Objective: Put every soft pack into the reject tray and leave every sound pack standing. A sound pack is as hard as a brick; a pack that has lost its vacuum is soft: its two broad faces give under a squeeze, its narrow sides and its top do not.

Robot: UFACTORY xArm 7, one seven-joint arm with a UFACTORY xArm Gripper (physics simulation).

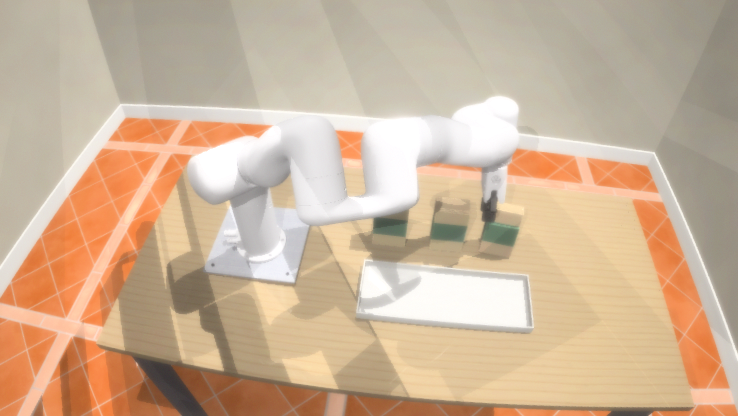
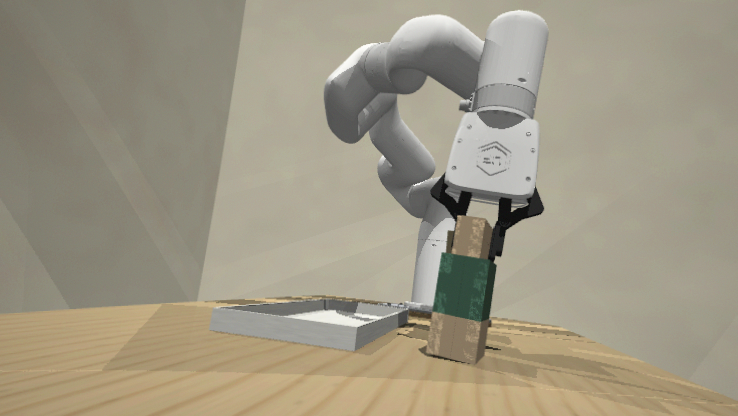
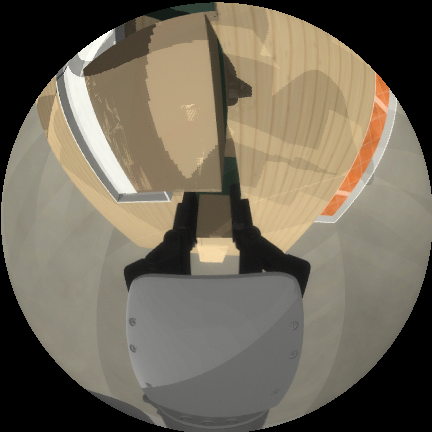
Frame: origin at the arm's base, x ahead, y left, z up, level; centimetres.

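Seen in the pictures: gripper, fingertip midpoint: [image 1: 487, 215] [image 3: 212, 196]; arm's base, link origin: [image 1: 261, 243] [image 2: 431, 309].
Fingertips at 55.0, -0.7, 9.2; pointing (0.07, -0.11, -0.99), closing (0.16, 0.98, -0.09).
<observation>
Offsets run from my fingertips to a thing's top centre, as dx, dy, dz. Level surfaces: height alone.
Three tan packs with green bands stand in a row behind the reject tray @[-11.1, -16.2, -8.3] [image 1: 530, 302] [image 2: 284, 322] [image 3: 145, 198]. My gripper [image 1: 489, 214] [image 2: 474, 241] [image 3: 212, 196] is shut on the right pack @[+4.0, -1.3, +3.7] [image 1: 500, 233] [image 2: 462, 286] [image 3: 214, 217], near its top at the left edge, across its broad faces. That pack stands on the table, and its gripped upper part is narrower than its green band, its faces pressed in. The middle pack @[-8.9, +0.3, +3.6] [image 1: 449, 231] [image 3: 185, 100] stands upright close to its left. The left pack [image 1: 390, 227] stands beyond; the arm partly hides its top.
The tray lies in front of the packs, its floor partly shaded. The arm [image 1: 390, 160] [image 2: 439, 46] reaches over the left pack from its base plate [image 1: 222, 258] at the left of the wooden table @[dz -10.5] [image 1: 583, 289]. Orange floor tiles surround the table.
</observation>
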